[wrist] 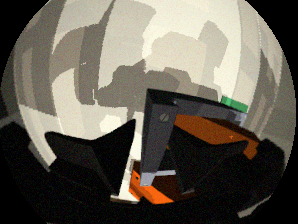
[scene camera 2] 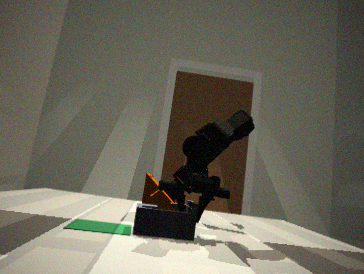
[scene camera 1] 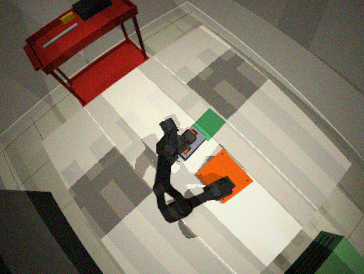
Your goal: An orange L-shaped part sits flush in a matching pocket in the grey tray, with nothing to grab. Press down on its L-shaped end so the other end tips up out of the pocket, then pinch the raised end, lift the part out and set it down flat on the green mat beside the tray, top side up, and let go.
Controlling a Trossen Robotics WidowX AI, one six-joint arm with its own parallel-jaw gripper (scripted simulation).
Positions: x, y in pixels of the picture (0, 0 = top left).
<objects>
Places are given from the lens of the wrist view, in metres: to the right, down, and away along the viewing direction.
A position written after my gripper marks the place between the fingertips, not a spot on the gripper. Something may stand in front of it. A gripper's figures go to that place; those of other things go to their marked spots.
my gripper point(wrist: 150, 123): 0.00, 0.01, 0.10
orange L-shaped part point(wrist: 214, 131): 0.06, 0.02, 0.06
</objects>
